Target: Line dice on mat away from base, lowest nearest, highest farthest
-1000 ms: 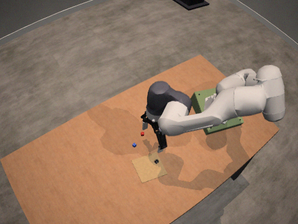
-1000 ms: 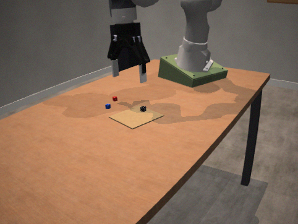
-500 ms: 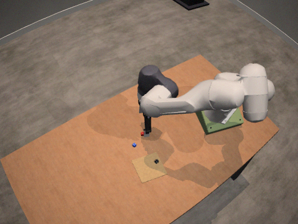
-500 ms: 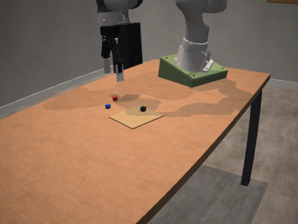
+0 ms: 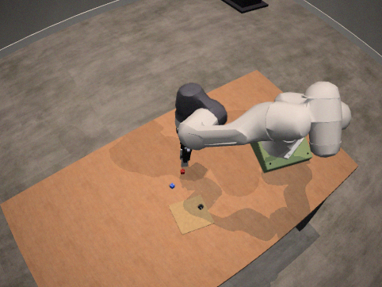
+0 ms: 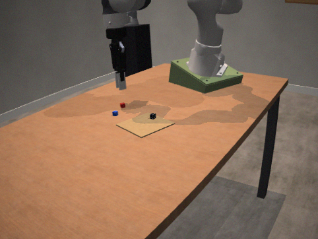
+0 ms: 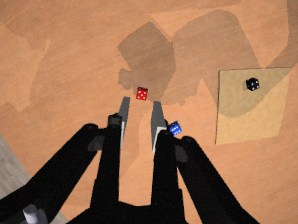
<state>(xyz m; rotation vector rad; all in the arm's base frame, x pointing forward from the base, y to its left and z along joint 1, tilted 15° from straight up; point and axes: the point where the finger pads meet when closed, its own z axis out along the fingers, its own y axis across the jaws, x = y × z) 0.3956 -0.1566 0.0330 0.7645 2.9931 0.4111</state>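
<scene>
Right now my hand is 100 mm above the red die. Also, from my hand: blue die 80 mm ahead, 30 mm to the left, 100 mm below; tan mat 90 mm ahead, 180 mm to the left, 110 mm below; black die 40 mm ahead, 180 mm to the left, 100 mm below.
</scene>
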